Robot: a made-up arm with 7 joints. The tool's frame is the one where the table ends. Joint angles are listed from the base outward.
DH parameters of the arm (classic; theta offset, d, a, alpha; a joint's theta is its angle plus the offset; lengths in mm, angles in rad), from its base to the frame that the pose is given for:
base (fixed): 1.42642 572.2 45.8 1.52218
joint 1: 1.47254 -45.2 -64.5 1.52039
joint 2: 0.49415 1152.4 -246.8 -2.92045
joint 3: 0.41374 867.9 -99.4 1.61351
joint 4: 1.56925 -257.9 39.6 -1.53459
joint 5: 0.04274 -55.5 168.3 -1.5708
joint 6: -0.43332 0 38.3 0
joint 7: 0.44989 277 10.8 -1.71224
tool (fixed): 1.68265 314 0 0
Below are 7 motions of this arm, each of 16 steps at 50 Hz.
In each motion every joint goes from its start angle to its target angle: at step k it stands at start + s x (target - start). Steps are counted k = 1, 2, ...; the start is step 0. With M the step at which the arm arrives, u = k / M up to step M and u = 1 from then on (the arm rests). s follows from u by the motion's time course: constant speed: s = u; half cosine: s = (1 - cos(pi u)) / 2; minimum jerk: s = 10 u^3 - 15 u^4 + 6 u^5.
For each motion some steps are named. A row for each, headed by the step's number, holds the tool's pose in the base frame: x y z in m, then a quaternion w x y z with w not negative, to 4 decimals.
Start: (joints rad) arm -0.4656 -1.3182 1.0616 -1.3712 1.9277 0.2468 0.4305
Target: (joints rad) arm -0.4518 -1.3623 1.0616 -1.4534 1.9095 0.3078 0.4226
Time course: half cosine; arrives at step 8
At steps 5, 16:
5: 0.6465 0.4217 0.1702 0.0886 0.5190 -0.6726 -0.5200
16: 0.6510 0.4273 0.1881 0.0780 0.5227 -0.6666 -0.5257

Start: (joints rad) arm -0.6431 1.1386 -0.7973 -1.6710 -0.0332 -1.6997 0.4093
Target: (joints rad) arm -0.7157 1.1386 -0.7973 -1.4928 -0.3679 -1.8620 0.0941
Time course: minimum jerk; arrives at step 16
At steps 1, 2, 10, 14, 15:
1: 0.3250 0.3003 0.4113 0.4709 -0.0690 0.8765 -0.0723
2: 0.3252 0.2961 0.4099 0.4698 -0.0658 0.8770 -0.0763
10: 0.2889 0.0856 0.3636 0.3948 0.0900 0.8692 -0.2836
14: 0.2544 0.0160 0.3594 0.3600 0.1416 0.8498 -0.3581
15: 0.2523 0.0125 0.3594 0.3580 0.1443 0.8485 -0.3620

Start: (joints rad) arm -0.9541 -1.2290 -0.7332 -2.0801 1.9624 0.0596 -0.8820
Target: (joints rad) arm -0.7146 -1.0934 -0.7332 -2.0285 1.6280 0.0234 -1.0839
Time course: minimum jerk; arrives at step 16
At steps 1, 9, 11, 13, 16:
1: -0.0826 -0.5795 0.0260 0.1444 -0.4682 -0.7834 0.3824
9: -0.2419 -0.4384 -0.0404 0.2776 -0.5325 -0.7208 0.3462
11: -0.2903 -0.3811 -0.0514 0.3259 -0.5444 -0.6968 0.3345
13: -0.3198 -0.3422 -0.0550 0.3576 -0.5495 -0.6806 0.3270
16: -0.3304 -0.3274 -0.0556 0.3695 -0.5508 -0.6744 0.3243

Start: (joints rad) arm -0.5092 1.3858 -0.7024 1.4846 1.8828 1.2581 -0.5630
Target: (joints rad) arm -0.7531 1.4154 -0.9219 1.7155 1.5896 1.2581 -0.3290
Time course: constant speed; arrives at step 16
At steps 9, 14, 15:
9: -0.1943 -0.0464 0.4716 0.4864 -0.1708 -0.6993 0.4952
14: -0.1969 -0.0455 0.4815 0.4784 -0.2376 -0.6810 0.5010
15: -0.1968 -0.0452 0.4833 0.4758 -0.2505 -0.6769 0.5026

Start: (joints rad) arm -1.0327 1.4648 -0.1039 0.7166 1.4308 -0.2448 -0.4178
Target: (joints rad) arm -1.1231 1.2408 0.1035 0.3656 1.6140 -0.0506 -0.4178
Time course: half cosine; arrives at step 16
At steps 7, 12, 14, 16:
7: -0.0907 0.5546 0.6226 0.2871 -0.2206 0.0414 -0.9312
12: -0.1600 0.5755 0.5150 0.3433 -0.2895 -0.0056 -0.8935
14: -0.1782 0.5773 0.4871 0.3541 -0.3059 -0.0198 -0.8835
16: -0.1847 0.5776 0.4771 0.3577 -0.3116 -0.0251 -0.8800

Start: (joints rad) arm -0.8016 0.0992 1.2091 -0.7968 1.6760 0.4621 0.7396
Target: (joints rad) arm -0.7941 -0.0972 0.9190 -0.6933 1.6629 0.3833 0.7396
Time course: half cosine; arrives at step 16
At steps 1, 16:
1: -0.0025 -0.0180 -0.2072 0.3821 -0.2474 -0.3556 -0.8163
16: -0.0047 -0.0068 -0.1946 0.4252 -0.2941 -0.3449 -0.7834

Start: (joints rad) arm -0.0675 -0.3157 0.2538 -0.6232 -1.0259 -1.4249 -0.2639
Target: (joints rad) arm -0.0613 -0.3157 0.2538 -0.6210 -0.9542 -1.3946 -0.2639
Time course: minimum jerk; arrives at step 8
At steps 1, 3, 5, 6, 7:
1: 0.1073 -0.1213 0.4077 0.8270 0.2879 0.2930 0.3838
3: 0.0984 -0.1245 0.4079 0.8305 0.2880 0.2833 0.3835
5: 0.0828 -0.1300 0.4077 0.8364 0.2881 0.2665 0.3826
6: 0.0768 -0.1320 0.4076 0.8386 0.2881 0.2601 0.3822
7: 0.0737 -0.1330 0.4074 0.8398 0.2880 0.2568 0.3820

